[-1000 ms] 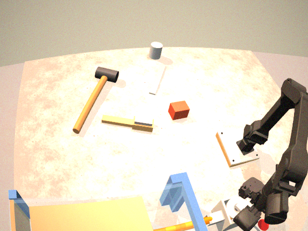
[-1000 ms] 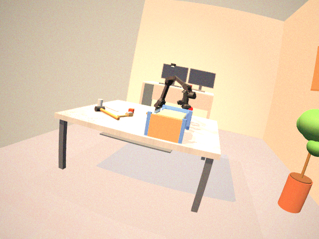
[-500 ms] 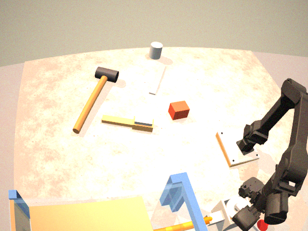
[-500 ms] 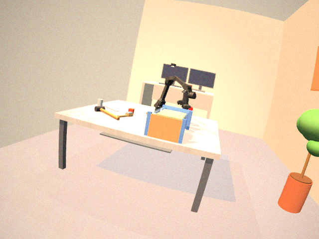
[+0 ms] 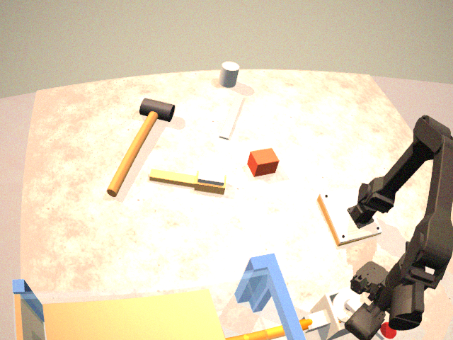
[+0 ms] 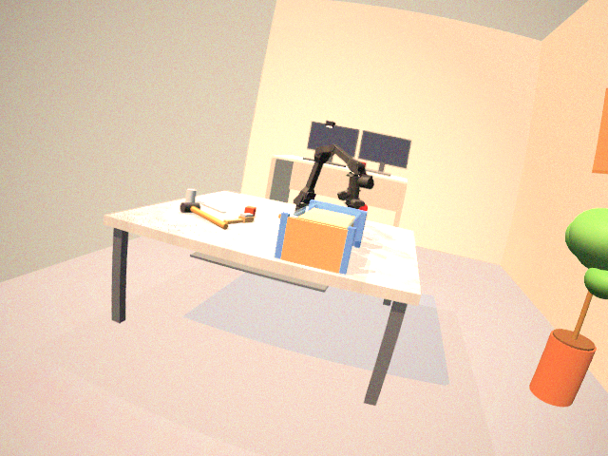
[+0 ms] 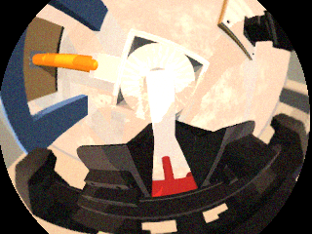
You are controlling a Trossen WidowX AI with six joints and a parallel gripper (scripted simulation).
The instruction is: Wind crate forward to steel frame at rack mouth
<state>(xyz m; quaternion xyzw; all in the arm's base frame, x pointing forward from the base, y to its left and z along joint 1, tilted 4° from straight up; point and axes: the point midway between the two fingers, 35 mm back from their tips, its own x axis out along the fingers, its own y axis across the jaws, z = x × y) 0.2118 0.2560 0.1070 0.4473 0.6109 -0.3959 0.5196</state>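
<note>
My gripper tip is now 10 mm to the right of the crank handle and 20 mm below it. From my gripper tip the other things lie so: yellow hand tool (150 mm ahead, 510 mm to the right, 70 mm below); then hand winch (50 mm to the right, 60 mm below); then red knob (20 mm behind, 50 mm to the left, 50 mm above).
</note>
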